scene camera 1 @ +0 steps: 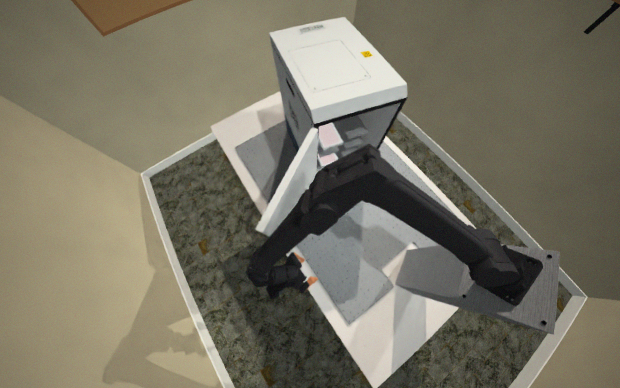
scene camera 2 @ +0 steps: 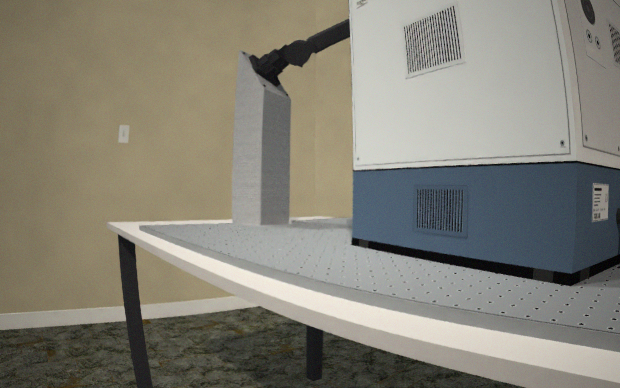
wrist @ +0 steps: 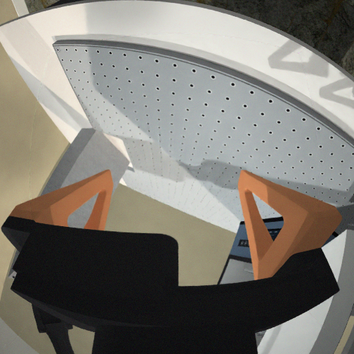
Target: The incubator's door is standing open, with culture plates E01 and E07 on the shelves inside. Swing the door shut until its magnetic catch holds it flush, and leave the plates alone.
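Frame: origin at the arm's base, x back, y down, z right, level; metres.
Where they show: gripper, fingertip midpoint: [scene camera 1: 310,269]; arm's base, origin of the base link: [scene camera 1: 509,275] [scene camera 2: 262,71].
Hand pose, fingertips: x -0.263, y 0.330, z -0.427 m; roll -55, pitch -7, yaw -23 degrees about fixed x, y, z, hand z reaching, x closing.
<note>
Each offset is from my fingertips to the top centre of the thing. "spot": to the spot under its first point. Level surfaces: height alone.
The white incubator [scene camera 1: 345,70] [scene camera 2: 480,115] [wrist: 245,232] has its door @(spot: dy -0.353, dx -0.213, dz +0.070 m) [scene camera 1: 290,185] standing wide open, swung out from the front's left side in scene camera 1. A white panel low at the right in the wrist view looks like that door [wrist: 312,325]. One pink-topped plate @(dy -0.191, dx -0.417, dz +0.324 m) [scene camera 1: 330,135] sits on an upper shelf and another pink-topped plate @(dy -0.049, dx -0.417, dz +0.324 m) [scene camera 1: 328,159] sits lower; their labels are not readable. My gripper [scene camera 1: 307,270] [wrist: 175,176] is open and empty, beyond the door's free end and apart from it. The gripper is hidden in scene camera 2.
My arm [scene camera 1: 345,190] [scene camera 2: 300,52] crosses in front of the incubator opening and beside the door, hiding part of the interior. A grey pedestal [scene camera 1: 430,270] [scene camera 2: 260,160] carries it. A perforated plate @(dy +0.142 m) [scene camera 1: 325,250] [scene camera 2: 300,260] [wrist: 165,100] lies on the white table @(dy +0.155 m) [scene camera 1: 380,360] [scene camera 2: 350,315] [wrist: 200,22].
</note>
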